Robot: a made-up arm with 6 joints. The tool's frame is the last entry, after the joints. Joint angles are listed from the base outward.
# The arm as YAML. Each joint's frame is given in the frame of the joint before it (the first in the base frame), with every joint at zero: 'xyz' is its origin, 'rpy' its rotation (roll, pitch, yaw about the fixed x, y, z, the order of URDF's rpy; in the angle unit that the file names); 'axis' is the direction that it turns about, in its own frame. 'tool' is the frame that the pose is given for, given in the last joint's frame.
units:
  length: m
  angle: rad
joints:
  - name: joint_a
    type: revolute
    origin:
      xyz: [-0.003, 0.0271, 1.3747]
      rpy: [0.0, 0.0, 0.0]
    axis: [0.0, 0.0, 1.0]
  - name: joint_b
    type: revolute
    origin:
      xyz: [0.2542, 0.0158, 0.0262]
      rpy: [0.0, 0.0, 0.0]
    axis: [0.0, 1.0, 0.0]
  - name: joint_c
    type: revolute
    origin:
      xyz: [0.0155, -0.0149, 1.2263]
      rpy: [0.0, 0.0, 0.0]
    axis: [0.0, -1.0, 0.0]
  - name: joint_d
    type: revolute
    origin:
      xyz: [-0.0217, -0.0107, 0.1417]
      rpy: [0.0, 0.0, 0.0]
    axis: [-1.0, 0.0, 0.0]
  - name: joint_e
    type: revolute
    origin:
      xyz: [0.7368, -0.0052, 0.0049]
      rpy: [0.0, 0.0, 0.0]
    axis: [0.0, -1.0, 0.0]
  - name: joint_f
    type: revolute
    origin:
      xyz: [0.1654, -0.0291, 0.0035]
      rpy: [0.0, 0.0, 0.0]
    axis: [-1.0, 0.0, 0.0]
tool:
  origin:
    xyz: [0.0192, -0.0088, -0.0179]
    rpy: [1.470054, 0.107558, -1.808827]
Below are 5 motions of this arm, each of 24 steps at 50 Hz.
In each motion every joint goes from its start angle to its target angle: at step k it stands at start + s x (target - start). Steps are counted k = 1, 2, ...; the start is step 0. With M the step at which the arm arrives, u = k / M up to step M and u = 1 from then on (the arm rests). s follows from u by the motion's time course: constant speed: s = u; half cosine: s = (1 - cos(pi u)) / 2; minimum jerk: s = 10 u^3 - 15 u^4 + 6 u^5.
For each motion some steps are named. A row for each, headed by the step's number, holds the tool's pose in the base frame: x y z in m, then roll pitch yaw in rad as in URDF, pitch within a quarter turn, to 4 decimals.
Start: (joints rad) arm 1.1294 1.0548 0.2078 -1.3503 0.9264 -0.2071
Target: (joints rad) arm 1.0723 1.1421 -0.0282 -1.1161 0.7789 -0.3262
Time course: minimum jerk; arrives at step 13
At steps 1, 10, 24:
1: 0.9879 1.7537 1.4521 0.6395 0.8125 -2.2448
10: 1.0070 1.6114 1.1922 0.6188 0.5492 -2.1054
24: 1.0062 1.5956 1.1699 0.6106 0.5228 -2.0971

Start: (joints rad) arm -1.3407 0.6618 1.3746 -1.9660 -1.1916 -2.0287
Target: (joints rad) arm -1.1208 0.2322 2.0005 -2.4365 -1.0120 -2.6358
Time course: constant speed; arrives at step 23
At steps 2, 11, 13, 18, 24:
2: 0.4799 -1.2835 3.0934 -2.1975 0.2109 1.9840
11: 0.4058 -0.7634 3.3274 -2.2506 0.4213 2.3194
13: 0.3745 -0.6436 3.3548 -2.2338 0.4636 2.4123
18: 0.2756 -0.3484 3.3826 -2.1395 0.5472 2.6765
24: 0.1516 -0.0699 3.3533 -1.9771 0.5788 2.9762

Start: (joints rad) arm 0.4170 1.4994 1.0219 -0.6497 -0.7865 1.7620
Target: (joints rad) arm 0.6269 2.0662 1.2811 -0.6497 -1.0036 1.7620
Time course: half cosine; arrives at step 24
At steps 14, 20, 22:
14: 1.7611 1.1425 0.5235 0.4325 -0.1259 0.1292
20: 1.5683 1.1752 0.2707 0.3992 0.0185 0.2248
22: 1.5339 1.1765 0.2312 0.3944 0.0425 0.2399

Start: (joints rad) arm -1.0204 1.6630 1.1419 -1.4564 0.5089 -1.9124
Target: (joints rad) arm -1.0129 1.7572 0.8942 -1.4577 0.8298 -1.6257
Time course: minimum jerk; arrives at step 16
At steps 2, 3, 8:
2: 1.1086 -1.9892 0.9504 -1.2705 -0.1615 0.1818
3: 1.1053 -1.9857 0.9380 -1.2613 -0.1445 0.1753
8: 1.0549 -1.9274 0.7739 -1.1387 0.0996 0.1127

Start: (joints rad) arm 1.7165 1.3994 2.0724 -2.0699 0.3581 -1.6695
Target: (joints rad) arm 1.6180 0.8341 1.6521 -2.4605 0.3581 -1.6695
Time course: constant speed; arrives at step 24
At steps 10, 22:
10: -0.1584 2.0095 2.5331 -2.6145 -0.6928 -2.4558
22: -0.0595 1.7939 2.8670 -2.8097 -0.7517 -2.2396

